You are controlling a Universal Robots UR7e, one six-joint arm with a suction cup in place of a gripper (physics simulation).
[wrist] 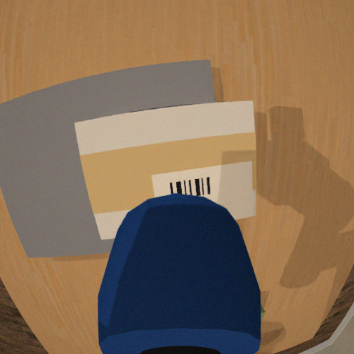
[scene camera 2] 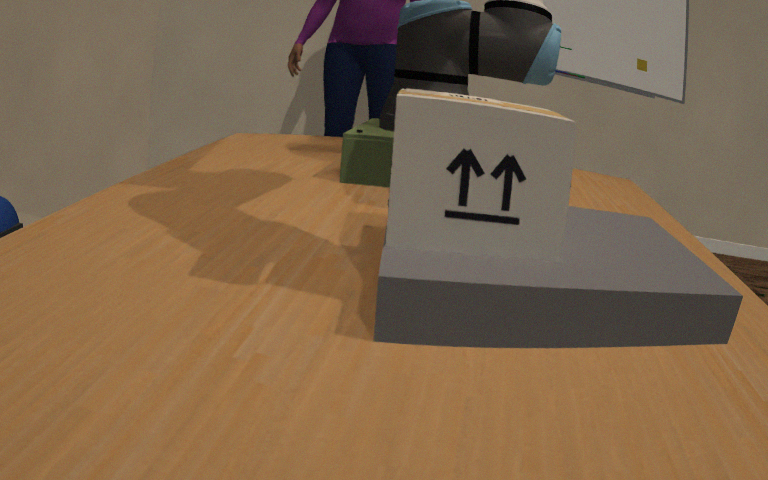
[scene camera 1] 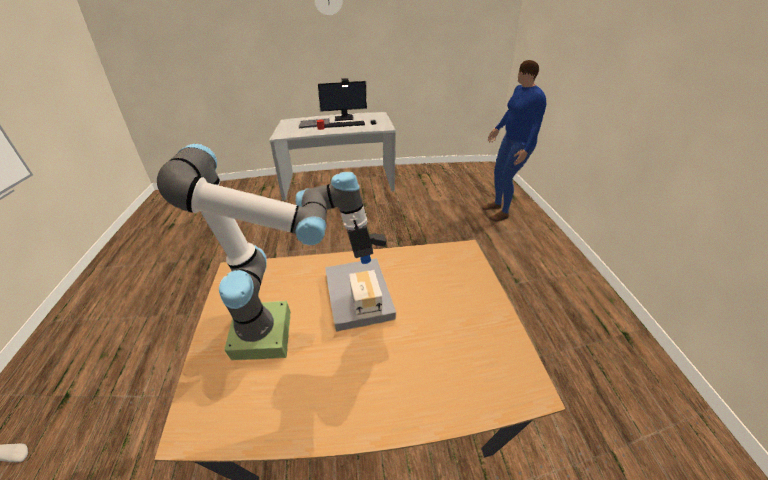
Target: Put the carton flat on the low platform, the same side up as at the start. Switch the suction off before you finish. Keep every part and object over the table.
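Places are measured from the arm's base along level axes (x back, y left, z down), in millimetres.
Where they show: end effector, tool point: (scene camera 1: 366, 260); arm's base, origin of the base link: (scene camera 1: 254, 324).
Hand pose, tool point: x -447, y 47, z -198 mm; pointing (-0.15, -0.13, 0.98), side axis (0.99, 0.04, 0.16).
Note:
Things, the pixels of their top centre, and the offset from my tool point. Level surfaces: height alone.
- white carton, middle of its top: (scene camera 2: 484, 101) (scene camera 1: 365, 284) dx +11, dy -9, dz +110 mm
- low grey platform, middle of its top: (scene camera 2: 565, 236) (scene camera 1: 357, 288) dx +30, dy +81, dz +221 mm
- wooden table, its level: dz +269 mm
The white carton (scene camera 1: 363, 288) (scene camera 2: 481, 186) (wrist: 120, 180), with a tan tape band and a barcode label on top, stands upright and flat on the low grey platform (scene camera 1: 339, 285) (scene camera 2: 555, 314) (wrist: 40, 160). Its two printed arrows point up in the second scene view. It sits close to the platform's left edge in that view, with bare platform to its right. My suction gripper (scene camera 1: 365, 260) (wrist: 179, 270), with its blue cup, is open and apart from the carton, raised above it. The cup hides part of the carton's near side in the wrist view.
The arm's green base block (scene camera 1: 258, 339) (scene camera 2: 365, 155) stands on the wooden table (scene camera 1: 441, 362) (scene camera 2: 226, 396), left of the platform in the first scene view. A person in blue (scene camera 1: 523, 121) stands beyond the table, near a white desk (scene camera 1: 334, 135). A person in purple (scene camera 2: 365, 22) stands behind the table.

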